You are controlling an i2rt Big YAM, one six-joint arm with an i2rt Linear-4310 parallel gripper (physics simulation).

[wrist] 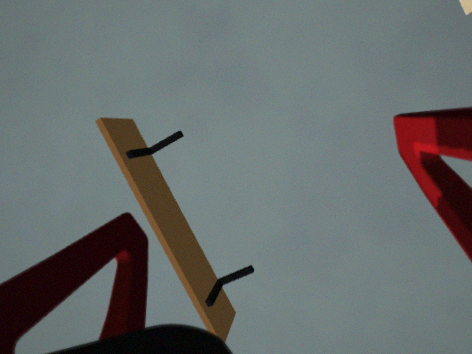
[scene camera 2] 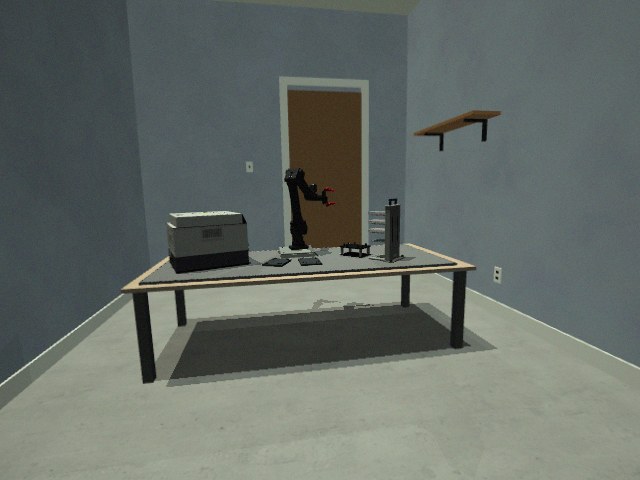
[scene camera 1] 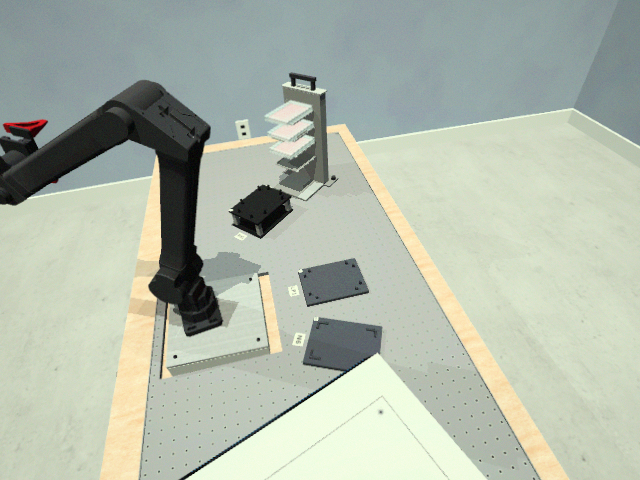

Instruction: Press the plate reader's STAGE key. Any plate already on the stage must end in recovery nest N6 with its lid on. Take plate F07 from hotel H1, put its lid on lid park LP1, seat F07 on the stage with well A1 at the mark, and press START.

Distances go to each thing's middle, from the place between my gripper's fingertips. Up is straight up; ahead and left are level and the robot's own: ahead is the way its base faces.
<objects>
Now: the white reader top point(scene camera 1: 286, 438) 29 cm ahead of my hand, 97 cm to the right of it and 10 cm below it.
</objects>
